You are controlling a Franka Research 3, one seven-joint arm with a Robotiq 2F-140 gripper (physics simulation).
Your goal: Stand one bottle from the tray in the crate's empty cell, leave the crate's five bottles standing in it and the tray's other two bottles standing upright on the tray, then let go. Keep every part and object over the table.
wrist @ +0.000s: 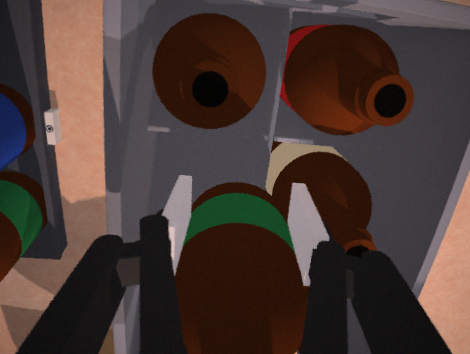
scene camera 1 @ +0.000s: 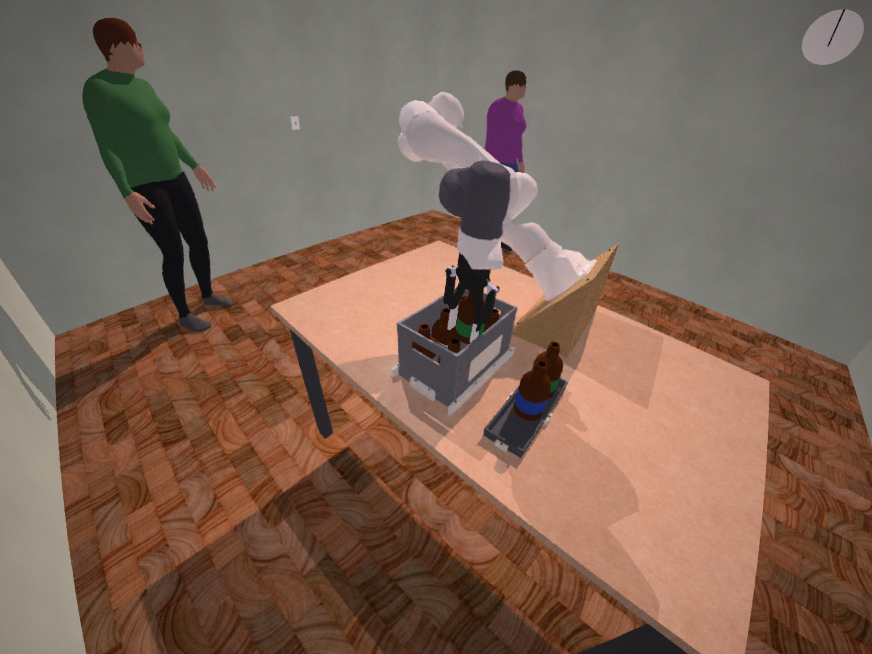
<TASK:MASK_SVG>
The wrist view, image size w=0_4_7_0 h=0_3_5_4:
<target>my gripper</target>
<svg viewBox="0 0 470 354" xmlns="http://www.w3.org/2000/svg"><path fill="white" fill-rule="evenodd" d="M292 183L287 223L301 271L303 286L310 286L300 354L348 354L347 298L351 299L371 354L453 354L392 260L386 254L374 250L363 252L361 258L346 254L345 248L335 242L327 223L320 218L305 183ZM192 176L179 175L165 208L158 211L156 215L148 215L140 219L139 241L123 243L123 239L120 236L109 234L100 236L93 241L16 354L98 354L124 296L126 286L140 285L139 354L188 354L183 340L174 277L191 218Z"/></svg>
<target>green-banded bottle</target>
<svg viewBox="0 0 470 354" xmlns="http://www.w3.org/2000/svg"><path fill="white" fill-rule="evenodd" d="M216 185L202 193L191 206L191 218L174 277L184 345L187 347L188 354L295 354L302 343L308 289L307 286L303 286L301 271L283 211L278 202L268 192L258 186L243 182L228 182Z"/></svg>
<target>red-labelled bottle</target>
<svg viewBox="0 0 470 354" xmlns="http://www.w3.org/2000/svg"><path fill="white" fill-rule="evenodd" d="M290 31L280 98L310 126L327 134L344 136L363 132L374 125L395 125L409 114L414 102L413 88L409 81L400 75L398 62L392 49L378 34L356 25L310 25Z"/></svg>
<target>cream-labelled bottle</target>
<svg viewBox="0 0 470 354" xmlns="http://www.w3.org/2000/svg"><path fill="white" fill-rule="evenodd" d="M273 141L265 187L267 192L280 205L287 226L292 183L305 183L320 218L327 223L335 242L345 248L346 254L361 258L363 252L367 250L377 251L373 238L366 229L372 213L372 198L369 187L361 174L333 147Z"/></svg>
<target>red-labelled bottle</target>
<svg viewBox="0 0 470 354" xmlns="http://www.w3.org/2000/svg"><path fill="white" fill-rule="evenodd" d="M200 13L180 20L164 34L153 58L153 83L160 101L175 118L192 127L219 129L240 121L256 106L265 86L266 62L259 42L242 23L222 14Z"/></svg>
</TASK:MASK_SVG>
